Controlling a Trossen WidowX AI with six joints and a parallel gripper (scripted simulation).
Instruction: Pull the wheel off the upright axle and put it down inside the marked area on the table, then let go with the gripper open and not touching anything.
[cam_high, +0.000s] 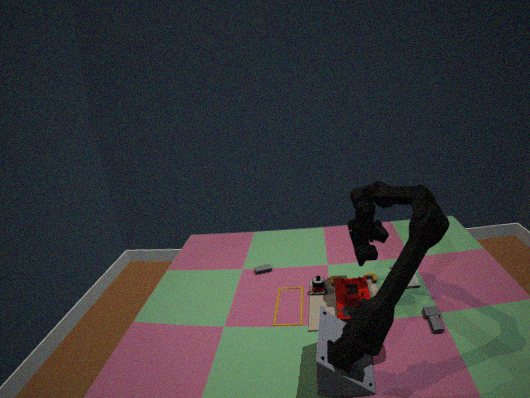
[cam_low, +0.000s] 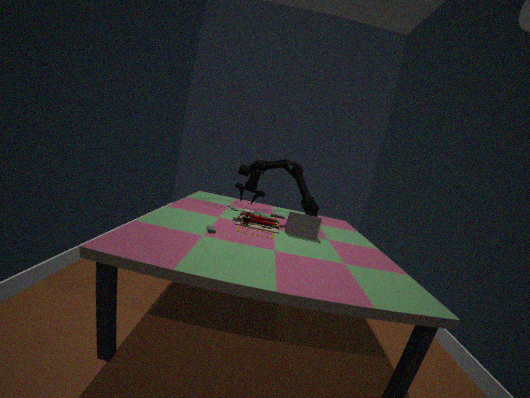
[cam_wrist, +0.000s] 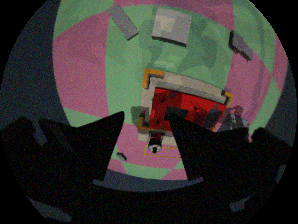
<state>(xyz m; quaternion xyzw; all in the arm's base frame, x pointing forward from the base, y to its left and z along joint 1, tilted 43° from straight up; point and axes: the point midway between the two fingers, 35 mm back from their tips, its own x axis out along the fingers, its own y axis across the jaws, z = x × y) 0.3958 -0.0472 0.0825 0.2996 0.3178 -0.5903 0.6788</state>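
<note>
Right now my gripper tip is 40 mm past the dark wheel, 140 mm to the right of it and 50 mm above it. From my gripper tip the other things lie so: upright axle (40 mm behind, 130 mm to the left, 60 mm below).
</note>
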